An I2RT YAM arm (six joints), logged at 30 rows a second.
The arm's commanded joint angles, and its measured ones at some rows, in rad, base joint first. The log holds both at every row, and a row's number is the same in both.
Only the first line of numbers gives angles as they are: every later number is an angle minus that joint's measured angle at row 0.
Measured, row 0:
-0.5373 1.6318 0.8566 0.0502 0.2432 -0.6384
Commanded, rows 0 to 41:
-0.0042 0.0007 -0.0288 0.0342 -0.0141 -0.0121
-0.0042 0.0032 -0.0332 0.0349 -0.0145 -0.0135
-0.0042 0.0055 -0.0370 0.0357 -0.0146 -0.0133
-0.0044 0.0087 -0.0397 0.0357 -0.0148 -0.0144
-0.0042 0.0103 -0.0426 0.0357 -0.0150 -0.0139
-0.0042 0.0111 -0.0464 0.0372 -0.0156 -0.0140
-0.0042 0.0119 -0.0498 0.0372 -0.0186 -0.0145
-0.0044 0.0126 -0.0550 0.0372 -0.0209 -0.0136
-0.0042 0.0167 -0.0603 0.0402 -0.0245 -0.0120
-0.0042 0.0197 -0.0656 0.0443 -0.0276 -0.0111
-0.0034 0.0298 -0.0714 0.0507 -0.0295 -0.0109
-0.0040 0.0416 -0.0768 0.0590 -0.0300 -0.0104
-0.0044 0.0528 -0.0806 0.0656 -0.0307 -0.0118
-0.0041 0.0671 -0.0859 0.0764 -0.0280 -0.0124
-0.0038 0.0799 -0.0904 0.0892 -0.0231 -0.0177
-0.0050 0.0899 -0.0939 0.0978 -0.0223 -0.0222
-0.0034 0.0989 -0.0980 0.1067 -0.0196 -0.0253
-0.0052 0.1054 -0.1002 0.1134 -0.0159 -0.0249
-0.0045 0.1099 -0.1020 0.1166 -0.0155 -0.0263
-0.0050 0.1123 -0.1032 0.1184 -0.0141 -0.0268
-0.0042 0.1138 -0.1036 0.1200 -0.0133 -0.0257
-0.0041 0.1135 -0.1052 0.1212 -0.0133 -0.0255
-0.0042 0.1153 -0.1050 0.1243 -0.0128 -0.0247
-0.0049 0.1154 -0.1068 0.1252 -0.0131 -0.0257
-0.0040 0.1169 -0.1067 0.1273 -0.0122 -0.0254
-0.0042 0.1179 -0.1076 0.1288 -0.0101 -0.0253
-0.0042 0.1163 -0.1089 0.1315 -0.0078 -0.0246
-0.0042 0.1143 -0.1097 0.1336 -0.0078 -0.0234
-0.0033 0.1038 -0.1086 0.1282 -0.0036 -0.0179
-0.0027 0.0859 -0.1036 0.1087 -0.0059 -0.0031
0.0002 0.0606 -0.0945 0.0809 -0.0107 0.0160
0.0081 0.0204 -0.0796 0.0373 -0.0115 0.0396
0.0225 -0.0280 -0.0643 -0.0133 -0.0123 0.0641
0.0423 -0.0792 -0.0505 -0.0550 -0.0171 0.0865
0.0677 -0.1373 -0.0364 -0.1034 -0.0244 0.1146
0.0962 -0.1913 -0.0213 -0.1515 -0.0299 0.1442
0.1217 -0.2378 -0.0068 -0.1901 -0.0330 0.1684
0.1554 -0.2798 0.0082 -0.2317 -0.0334 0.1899
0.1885 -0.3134 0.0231 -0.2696 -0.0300 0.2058
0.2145 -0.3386 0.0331 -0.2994 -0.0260 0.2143
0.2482 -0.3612 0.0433 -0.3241 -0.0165 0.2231
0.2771 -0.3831 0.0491 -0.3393 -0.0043 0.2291
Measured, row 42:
0.2182 -0.3430 0.0309 -0.1835 -0.0156 0.1572
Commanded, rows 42 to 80:
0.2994 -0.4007 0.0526 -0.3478 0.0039 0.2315
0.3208 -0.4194 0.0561 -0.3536 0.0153 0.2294
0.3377 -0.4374 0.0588 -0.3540 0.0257 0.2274
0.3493 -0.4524 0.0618 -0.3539 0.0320 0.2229
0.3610 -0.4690 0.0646 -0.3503 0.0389 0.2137
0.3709 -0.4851 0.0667 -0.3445 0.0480 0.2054
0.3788 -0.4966 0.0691 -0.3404 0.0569 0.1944
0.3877 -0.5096 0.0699 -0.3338 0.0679 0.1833
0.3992 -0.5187 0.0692 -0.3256 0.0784 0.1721
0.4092 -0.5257 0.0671 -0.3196 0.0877 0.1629
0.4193 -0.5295 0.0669 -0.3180 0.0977 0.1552
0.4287 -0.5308 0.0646 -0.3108 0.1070 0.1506
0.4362 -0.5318 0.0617 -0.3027 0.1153 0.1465
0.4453 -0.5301 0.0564 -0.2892 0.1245 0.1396
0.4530 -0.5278 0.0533 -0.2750 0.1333 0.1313
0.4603 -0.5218 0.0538 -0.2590 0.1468 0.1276
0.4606 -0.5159 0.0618 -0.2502 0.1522 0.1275
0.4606 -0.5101 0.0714 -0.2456 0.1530 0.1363
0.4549 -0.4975 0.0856 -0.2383 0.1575 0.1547
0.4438 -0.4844 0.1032 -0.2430 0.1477 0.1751
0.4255 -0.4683 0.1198 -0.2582 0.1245 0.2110
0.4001 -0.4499 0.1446 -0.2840 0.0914 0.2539
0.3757 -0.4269 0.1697 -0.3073 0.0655 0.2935
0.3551 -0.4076 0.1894 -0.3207 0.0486 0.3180
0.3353 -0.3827 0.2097 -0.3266 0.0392 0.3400
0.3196 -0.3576 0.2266 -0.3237 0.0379 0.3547
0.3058 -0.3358 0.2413 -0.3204 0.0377 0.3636
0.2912 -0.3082 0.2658 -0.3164 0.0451 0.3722
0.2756 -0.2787 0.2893 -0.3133 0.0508 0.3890
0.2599 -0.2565 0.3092 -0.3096 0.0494 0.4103
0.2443 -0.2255 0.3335 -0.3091 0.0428 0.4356
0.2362 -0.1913 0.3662 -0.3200 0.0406 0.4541
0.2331 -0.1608 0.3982 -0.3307 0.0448 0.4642
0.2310 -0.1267 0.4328 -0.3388 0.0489 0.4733
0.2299 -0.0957 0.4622 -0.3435 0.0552 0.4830
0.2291 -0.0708 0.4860 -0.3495 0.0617 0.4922
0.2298 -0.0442 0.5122 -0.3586 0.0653 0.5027
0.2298 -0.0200 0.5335 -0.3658 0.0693 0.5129
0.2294 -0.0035 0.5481 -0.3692 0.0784 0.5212
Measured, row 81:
0.2293 -0.0393 0.4994 -0.3327 0.0626 0.4604
